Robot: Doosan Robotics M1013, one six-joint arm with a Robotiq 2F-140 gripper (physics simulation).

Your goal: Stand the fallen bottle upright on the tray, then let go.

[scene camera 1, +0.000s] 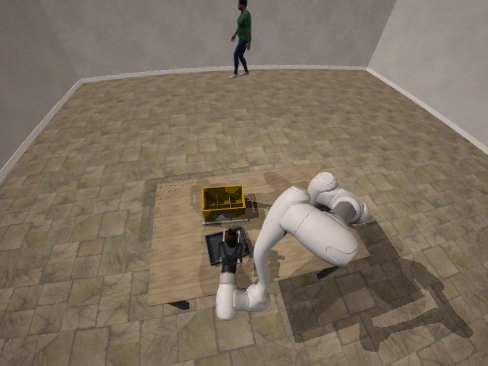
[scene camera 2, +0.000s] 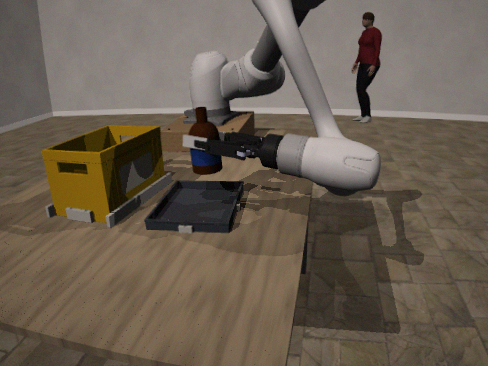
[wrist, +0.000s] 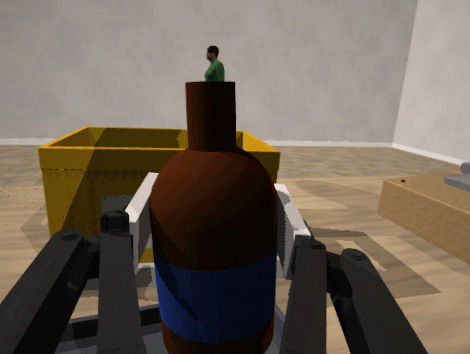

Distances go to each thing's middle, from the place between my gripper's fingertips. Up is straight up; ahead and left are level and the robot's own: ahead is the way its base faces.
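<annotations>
I can see the brown bottle (wrist: 213,207), and it's 3 cm to the left of my hand.
</annotations>
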